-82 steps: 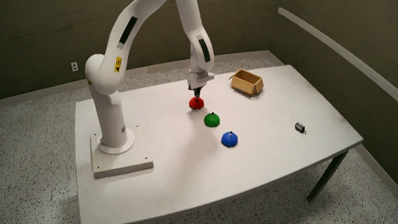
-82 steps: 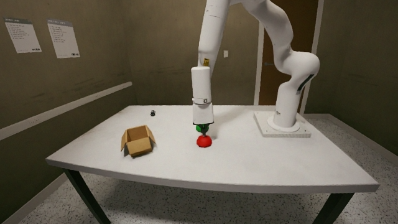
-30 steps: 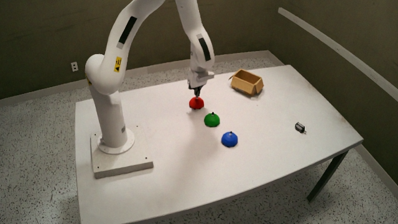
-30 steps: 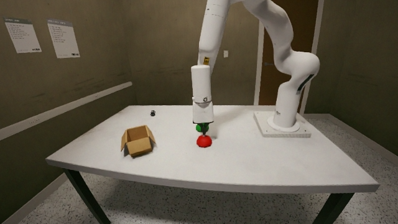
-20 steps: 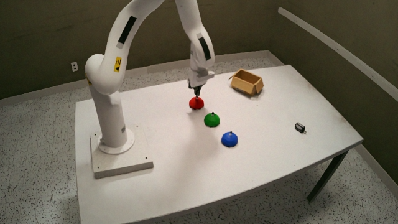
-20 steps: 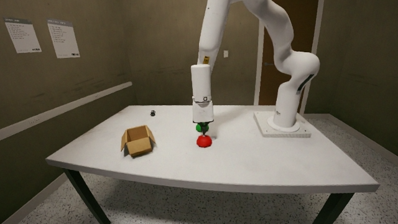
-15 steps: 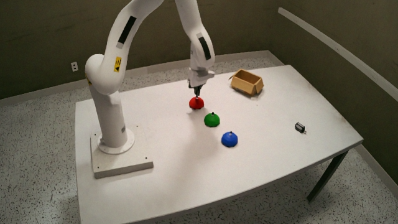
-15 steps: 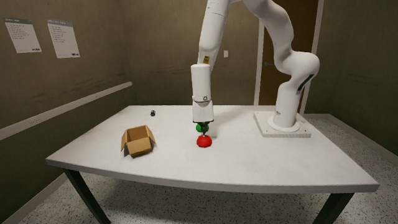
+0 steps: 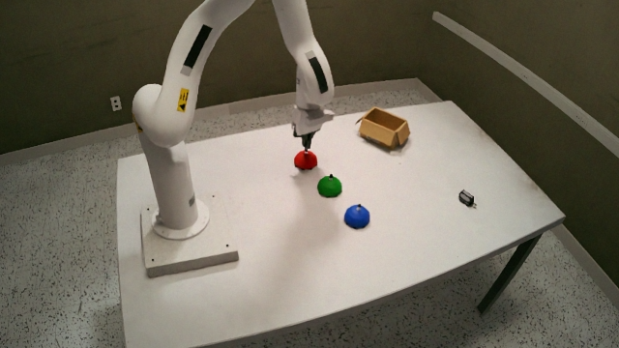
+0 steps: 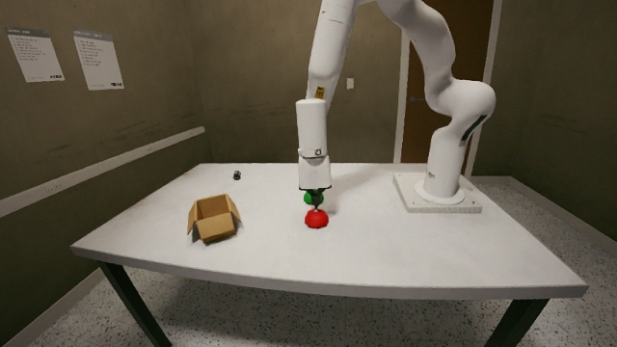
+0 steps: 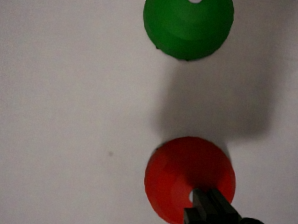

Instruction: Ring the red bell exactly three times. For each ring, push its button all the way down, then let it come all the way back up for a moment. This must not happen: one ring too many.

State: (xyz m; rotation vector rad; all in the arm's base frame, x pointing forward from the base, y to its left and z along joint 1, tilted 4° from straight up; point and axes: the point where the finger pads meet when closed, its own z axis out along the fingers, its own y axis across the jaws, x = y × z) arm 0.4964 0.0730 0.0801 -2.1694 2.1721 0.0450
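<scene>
Right now my hand is 50 mm above the red bell. Also, from my hand: blue bell 310 mm to the right, 50 mm below; small black object 460 mm to the right, 400 mm ahead, 80 mm below; green bell 160 mm to the right, 50 mm below.
</scene>
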